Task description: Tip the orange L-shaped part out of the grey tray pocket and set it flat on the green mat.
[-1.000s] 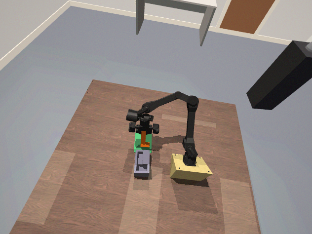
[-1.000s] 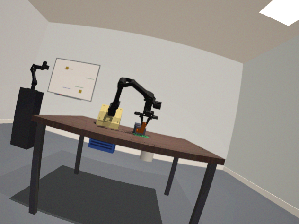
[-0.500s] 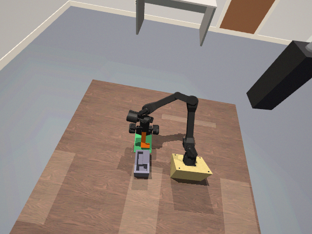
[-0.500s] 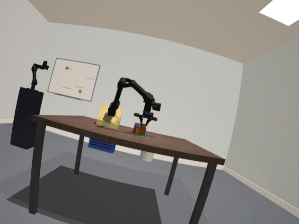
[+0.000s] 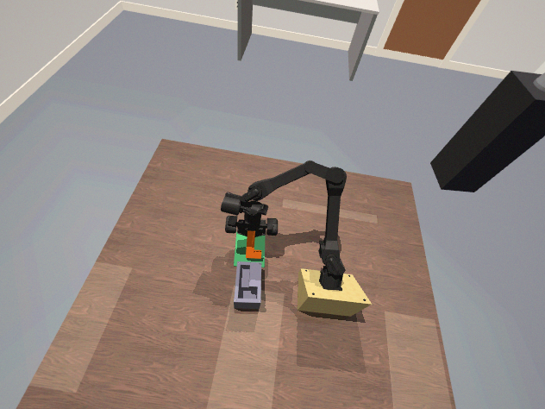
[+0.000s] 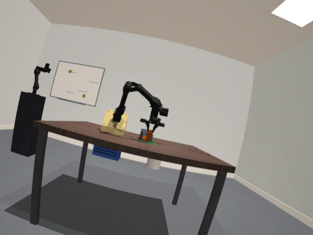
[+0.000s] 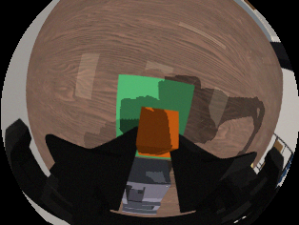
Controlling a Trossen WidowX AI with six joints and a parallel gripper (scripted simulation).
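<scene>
The orange L-shaped part lies 2 cm behind my gripper tip, 3 cm to the left of it and 3 cm below it. The rest, counted from my gripper tip: green mat 2 cm to the left, 9 cm below.
</scene>
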